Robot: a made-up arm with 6 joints.
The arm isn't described. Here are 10 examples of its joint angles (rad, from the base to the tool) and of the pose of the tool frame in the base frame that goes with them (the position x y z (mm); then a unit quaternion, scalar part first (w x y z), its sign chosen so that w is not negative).
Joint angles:
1: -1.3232 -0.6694 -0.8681 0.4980 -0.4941 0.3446
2: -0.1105 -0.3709 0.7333 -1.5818 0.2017 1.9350
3: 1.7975 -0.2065 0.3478 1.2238 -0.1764 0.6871
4: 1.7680 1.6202 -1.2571 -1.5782 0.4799 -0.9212
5: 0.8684 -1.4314 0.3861 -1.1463 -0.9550 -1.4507
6: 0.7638 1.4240 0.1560 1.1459 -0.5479 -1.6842
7: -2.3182 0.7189 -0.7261 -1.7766 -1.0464 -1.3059
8: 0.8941 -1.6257 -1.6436 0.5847 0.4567 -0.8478
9: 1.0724 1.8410 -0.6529 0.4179 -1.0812 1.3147
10: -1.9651 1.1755 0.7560 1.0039 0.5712 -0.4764
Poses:
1: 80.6 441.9 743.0 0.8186 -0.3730 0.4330 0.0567
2: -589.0 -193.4 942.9 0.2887 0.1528 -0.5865 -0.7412
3: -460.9 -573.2 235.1 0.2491 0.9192 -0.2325 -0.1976
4: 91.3 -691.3 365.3 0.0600 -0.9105 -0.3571 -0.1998
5: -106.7 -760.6 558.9 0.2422 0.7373 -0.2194 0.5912
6: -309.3 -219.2 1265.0 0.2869 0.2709 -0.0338 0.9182
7: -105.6 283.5 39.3 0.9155 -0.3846 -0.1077 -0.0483
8: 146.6 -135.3 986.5 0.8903 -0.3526 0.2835 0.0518
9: -118.9 -569.7 1038.8 0.7321 0.6273 0.0002 -0.2656
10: -460.7 76.7 70.4 0.5328 -0.0845 -0.8368 -0.0935
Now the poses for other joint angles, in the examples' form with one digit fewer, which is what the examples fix.
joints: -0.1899 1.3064 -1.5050 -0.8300 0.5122 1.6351
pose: 67 -275 970 0.042 0.934 -0.127 0.331
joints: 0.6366 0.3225 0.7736 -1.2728 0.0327 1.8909
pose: -544 -147 1017 0.107 0.023 0.130 0.986
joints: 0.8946 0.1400 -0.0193 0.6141 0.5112 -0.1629
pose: -263 -671 868 0.559 0.719 0.322 -0.260
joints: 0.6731 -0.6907 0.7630 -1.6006 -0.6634 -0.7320
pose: -509 -557 602 0.317 0.365 -0.466 0.741
